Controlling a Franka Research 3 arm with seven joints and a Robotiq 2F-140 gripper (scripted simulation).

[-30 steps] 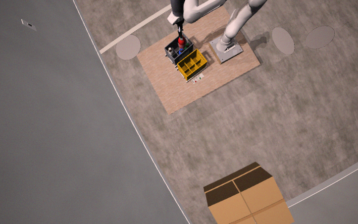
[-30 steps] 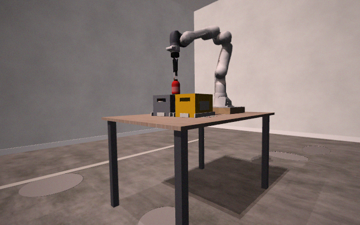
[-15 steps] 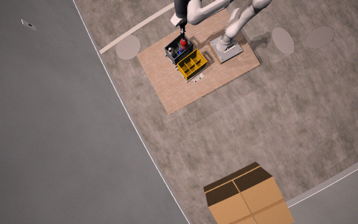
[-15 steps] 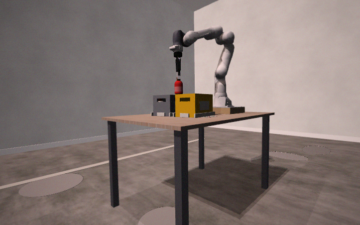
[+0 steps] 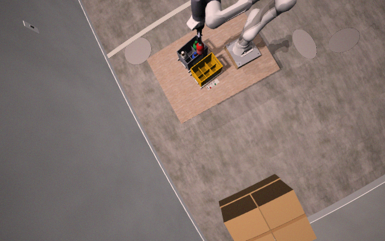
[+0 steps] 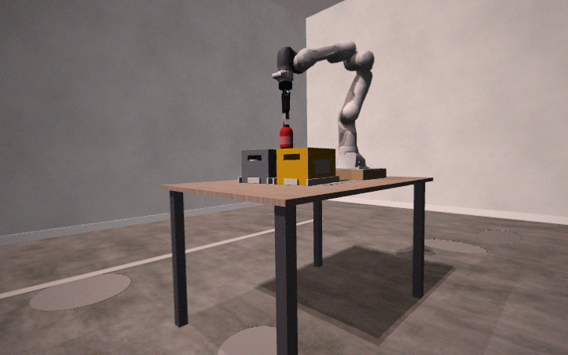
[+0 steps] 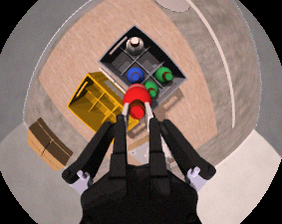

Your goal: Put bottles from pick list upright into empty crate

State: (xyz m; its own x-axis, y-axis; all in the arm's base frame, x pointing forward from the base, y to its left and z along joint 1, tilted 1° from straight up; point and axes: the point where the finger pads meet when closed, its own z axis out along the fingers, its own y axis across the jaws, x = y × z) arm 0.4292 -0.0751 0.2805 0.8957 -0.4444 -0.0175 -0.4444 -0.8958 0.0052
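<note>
The red bottle lies 80 mm below my hand. Round my hand: blue bottle 50 mm ahead, 20 mm to the right, 260 mm below; yellow crate 170 mm to the left, 260 mm below; grey crate 70 mm ahead, 70 mm to the right, 260 mm below.
</note>
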